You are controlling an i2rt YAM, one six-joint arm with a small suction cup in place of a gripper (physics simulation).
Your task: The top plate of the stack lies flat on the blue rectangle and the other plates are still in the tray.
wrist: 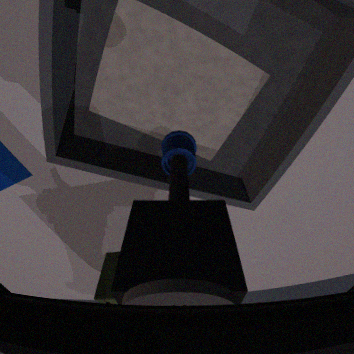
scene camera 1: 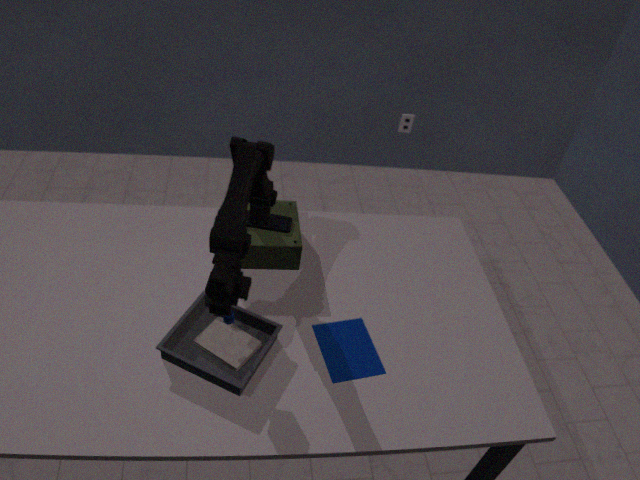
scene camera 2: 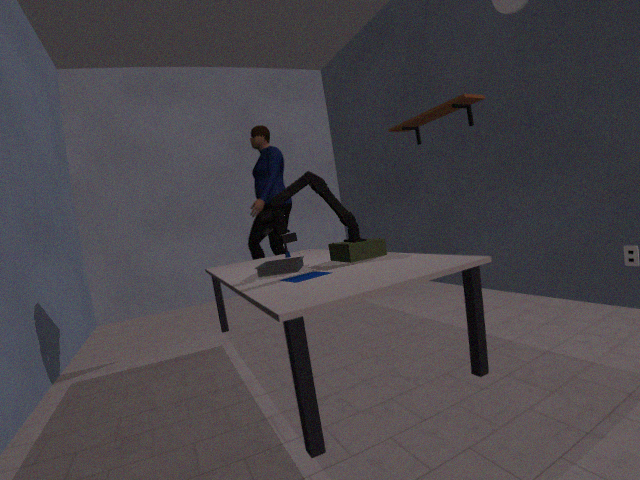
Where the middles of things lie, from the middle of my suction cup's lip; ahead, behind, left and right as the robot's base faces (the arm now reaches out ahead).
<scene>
The tray [scene camera 1: 177, 347] is 4 cm ahead of my suction cup, 1 cm to the right of it and 5 cm below it. The rest, counted from my suction cup: blue rectangle [scene camera 1: 348, 351] (2 cm behind, 33 cm to the left, 8 cm below).
</scene>
